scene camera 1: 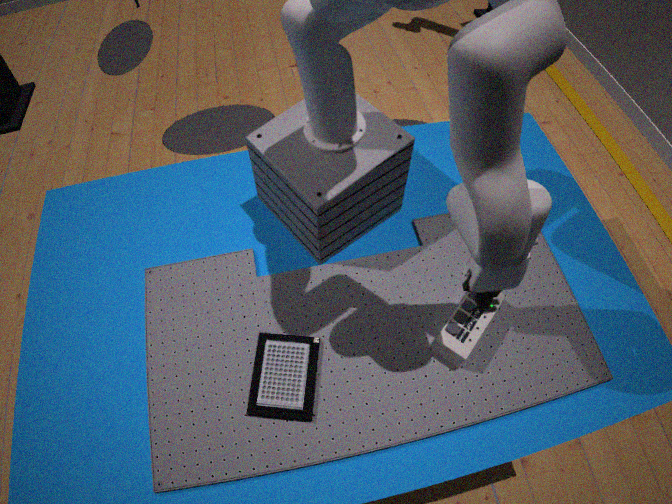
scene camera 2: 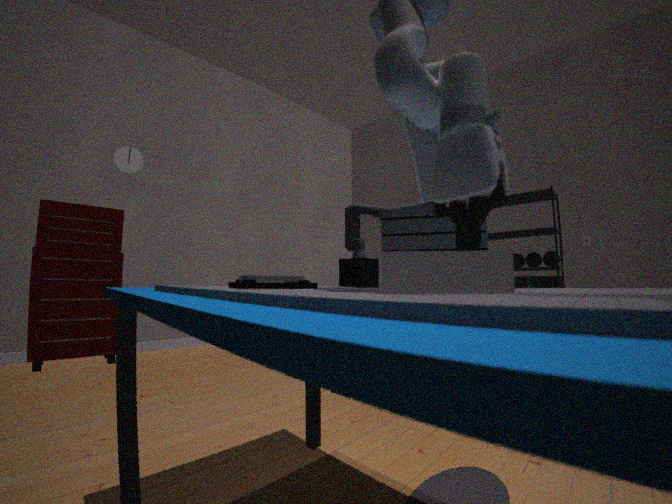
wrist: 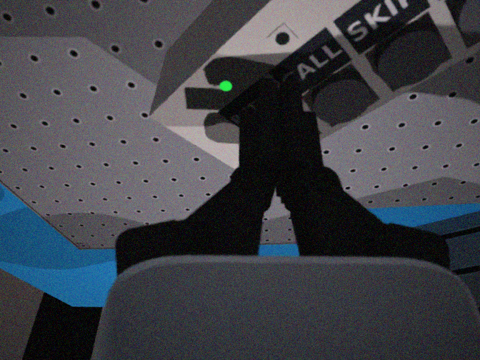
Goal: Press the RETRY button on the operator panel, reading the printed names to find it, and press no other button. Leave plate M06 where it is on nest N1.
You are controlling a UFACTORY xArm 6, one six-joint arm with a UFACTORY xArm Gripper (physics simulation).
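The operator panel [scene camera 1: 467, 347] [scene camera 2: 445, 273] [wrist: 310, 17] is a pale box with dark name labels and round dark buttons. My gripper [scene camera 1: 483, 297] [scene camera 2: 471, 247] [wrist: 274, 103] is shut and empty, its fingertips down at the panel's end, over the place beside the CALL button [wrist: 342, 100]. The fingers hide that end button and nearly all of its label; contact cannot be told. The SKIP button [wrist: 412, 52] lies farther along. A green light [scene camera 1: 491, 305] [wrist: 225, 86] is lit near the fingers. A white well plate [scene camera 1: 283, 374] [scene camera 2: 271, 278] sits on the black nest [scene camera 1: 253, 404] [scene camera 2: 234, 284]; their names are unreadable.
The panel and nest stand on a grey perforated board [scene camera 1: 195, 434] on a blue table top [scene camera 1: 81, 325]. The arm's ribbed pedestal [scene camera 1: 360, 217] stands behind the board. A red cabinet [scene camera 2: 75, 303] and a shelf rack [scene camera 2: 557, 233] stand in the background.
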